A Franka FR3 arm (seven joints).
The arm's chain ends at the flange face. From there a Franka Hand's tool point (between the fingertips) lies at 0.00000 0.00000 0.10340 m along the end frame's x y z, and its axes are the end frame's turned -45 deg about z.
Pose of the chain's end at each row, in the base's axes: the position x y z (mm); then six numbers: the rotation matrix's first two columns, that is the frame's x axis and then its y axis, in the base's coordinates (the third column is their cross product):
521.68, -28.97, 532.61, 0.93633, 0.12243, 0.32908, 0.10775, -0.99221, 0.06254
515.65, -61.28, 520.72, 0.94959, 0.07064, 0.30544, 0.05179, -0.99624, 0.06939
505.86, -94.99, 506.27, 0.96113, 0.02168, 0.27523, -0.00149, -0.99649, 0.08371
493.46, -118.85, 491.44, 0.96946, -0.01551, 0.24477, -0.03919, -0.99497, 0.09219
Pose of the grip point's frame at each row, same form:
556.23, -31.36, 435.18, 0.58589, 0.78817, 0.18847, 0.73828, -0.61503, 0.27692
547.62, -66.46, 422.52, 0.63484, 0.75440, 0.16691, 0.70808, -0.65450, 0.26504
534.41, -103.35, 407.24, 0.68068, 0.71995, 0.13543, 0.67857, -0.68929, 0.25381
518.49, -129.08, 391.64, 0.71322, 0.69258, 0.10789, 0.65780, -0.71452, 0.23827

